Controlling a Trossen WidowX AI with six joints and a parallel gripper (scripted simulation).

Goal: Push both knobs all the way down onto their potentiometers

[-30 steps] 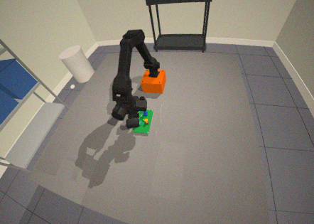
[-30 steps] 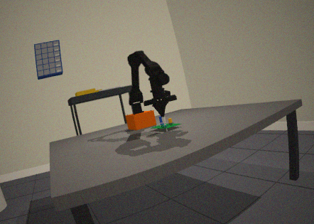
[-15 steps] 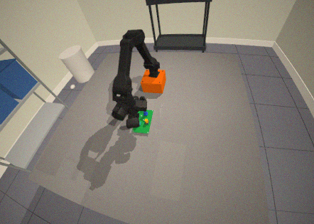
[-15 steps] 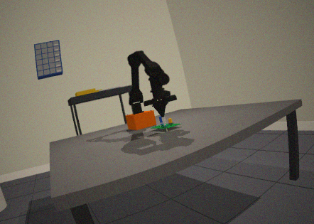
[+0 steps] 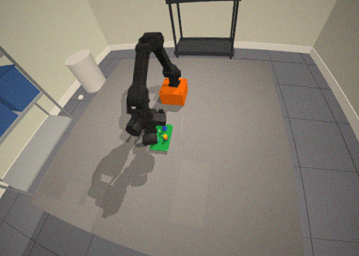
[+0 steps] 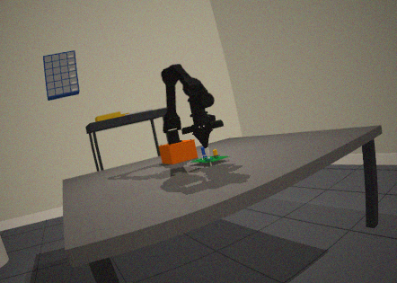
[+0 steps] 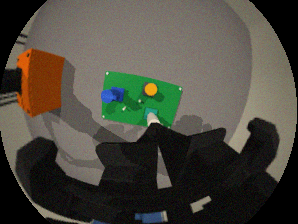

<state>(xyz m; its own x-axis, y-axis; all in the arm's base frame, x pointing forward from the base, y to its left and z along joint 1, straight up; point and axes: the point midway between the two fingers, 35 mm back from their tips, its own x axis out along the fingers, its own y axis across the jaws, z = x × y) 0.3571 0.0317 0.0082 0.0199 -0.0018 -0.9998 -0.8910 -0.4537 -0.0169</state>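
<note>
The white knob is 1 cm below my gripper tip. The rest, counted from my gripper tip: blue knob: 7 cm behind, 2 cm below, 1 cm to the left.
</note>
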